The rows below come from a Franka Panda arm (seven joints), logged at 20 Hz.
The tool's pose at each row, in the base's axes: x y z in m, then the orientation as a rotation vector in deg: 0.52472, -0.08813, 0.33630, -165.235, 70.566, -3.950; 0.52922, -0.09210, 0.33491, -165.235, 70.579, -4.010; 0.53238, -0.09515, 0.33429, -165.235, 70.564, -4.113; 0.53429, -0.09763, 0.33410, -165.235, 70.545, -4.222; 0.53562, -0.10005, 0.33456, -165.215, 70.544, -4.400; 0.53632, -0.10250, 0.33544, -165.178, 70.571, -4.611; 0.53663, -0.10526, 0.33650, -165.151, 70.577, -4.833; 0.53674, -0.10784, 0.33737, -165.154, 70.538, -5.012; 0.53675, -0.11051, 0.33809, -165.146, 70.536, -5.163; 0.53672, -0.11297, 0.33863, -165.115, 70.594, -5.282; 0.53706, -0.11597, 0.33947, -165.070, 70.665, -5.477; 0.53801, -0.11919, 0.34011, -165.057, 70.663, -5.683; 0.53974, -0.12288, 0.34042, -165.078, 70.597, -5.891; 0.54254, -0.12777, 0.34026, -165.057, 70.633, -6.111
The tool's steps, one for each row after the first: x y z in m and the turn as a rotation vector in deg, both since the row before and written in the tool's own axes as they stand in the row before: 0.00592, -0.00047, 0.00163, 0.009, 0.038, 0.007; 0.00436, -0.00016, 0.00079, 0.029, 0.059, -0.009; 0.00310, 0.00034, 0.00031, 0.032, 0.062, -0.011; 0.00268, 0.00070, -0.00037, 0.058, 0.099, 0.004; 0.00229, 0.00117, -0.00081, 0.069, 0.117, 0.025; 0.00226, 0.00166, -0.00100, 0.071, 0.124, 0.010; 0.00198, 0.00168, -0.00082, 0.053, 0.102, -0.024; 0.00197, 0.00182, -0.00067, 0.041, 0.087, 0.001; 0.00178, 0.00171, -0.00050, 0.031, 0.070, 0.042; 0.00245, 0.00180, -0.00077, 0.055, 0.112, 0.053; 0.00302, 0.00152, -0.00052, 0.058, 0.119, 0.002; 0.00388, 0.00129, -0.00013, 0.053, 0.121, -0.044; 0.00545, 0.00136, 0.00043, 0.052, 0.130, 0.026
